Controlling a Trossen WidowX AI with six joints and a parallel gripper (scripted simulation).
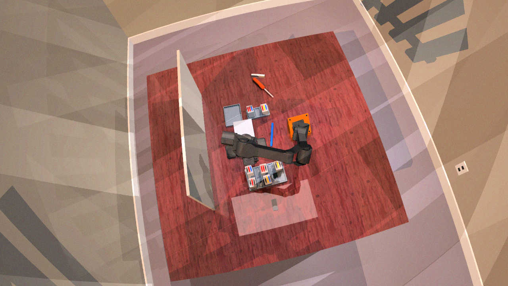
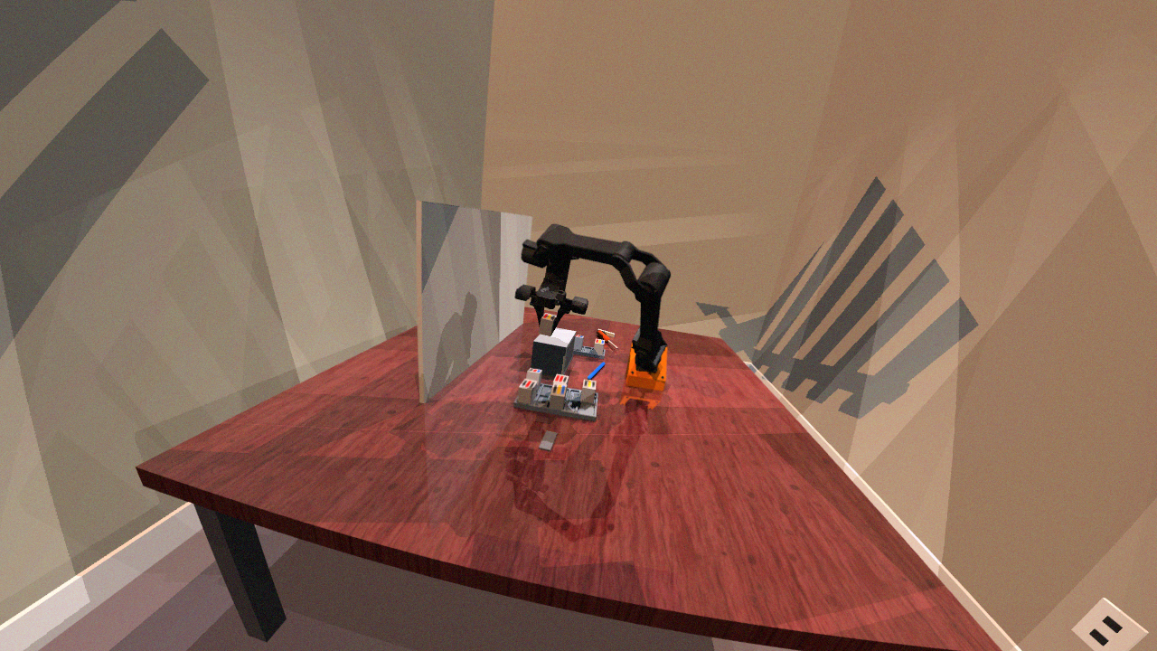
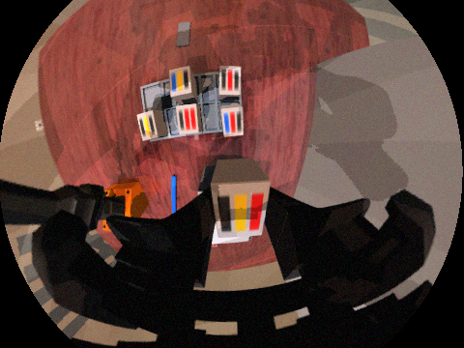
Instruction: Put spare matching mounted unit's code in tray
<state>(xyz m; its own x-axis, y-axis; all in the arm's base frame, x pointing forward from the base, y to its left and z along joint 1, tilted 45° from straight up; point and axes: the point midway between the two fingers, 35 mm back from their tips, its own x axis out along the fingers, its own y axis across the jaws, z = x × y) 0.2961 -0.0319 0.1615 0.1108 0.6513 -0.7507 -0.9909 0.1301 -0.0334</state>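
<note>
The grey tray is 1 cm ahead of my gripper tip, 30 cm to the right of it and 16 cm below it. The rest, counted from my gripper tip: spare block: 2 cm above; then blue pen: 16 cm behind, 12 cm to the right, 16 cm below; then mounted unit: 2 cm behind, 12 cm to the right, 11 cm below.
</note>
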